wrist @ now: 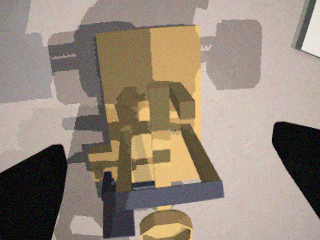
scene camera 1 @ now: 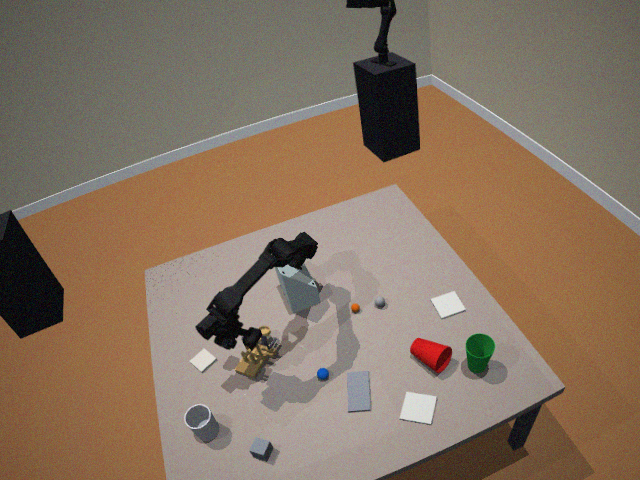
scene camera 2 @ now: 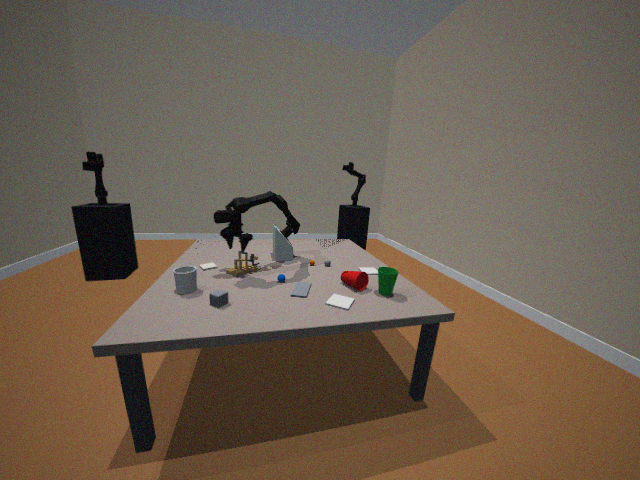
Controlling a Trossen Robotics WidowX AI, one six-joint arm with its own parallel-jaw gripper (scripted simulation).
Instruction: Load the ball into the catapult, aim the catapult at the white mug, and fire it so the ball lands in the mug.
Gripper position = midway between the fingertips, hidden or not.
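Note:
I can see my gripper (scene camera 1: pixel 241 346), and the wrist view shows my gripper (wrist: pixel 173 144) as well. There is a wooden catapult (scene camera 1: pixel 250 366), and I find the catapult (wrist: pixel 129 60) from the wrist too. I also see a white mug (scene camera 1: pixel 199 419), though in the wrist view the mug is out of frame. A red cup (scene camera 1: pixel 436 356) is visible to me as well; in the wrist view that red cup is out of frame. Then I see a green cup (scene camera 1: pixel 479 348) and a grey slab (scene camera 1: pixel 357 382).

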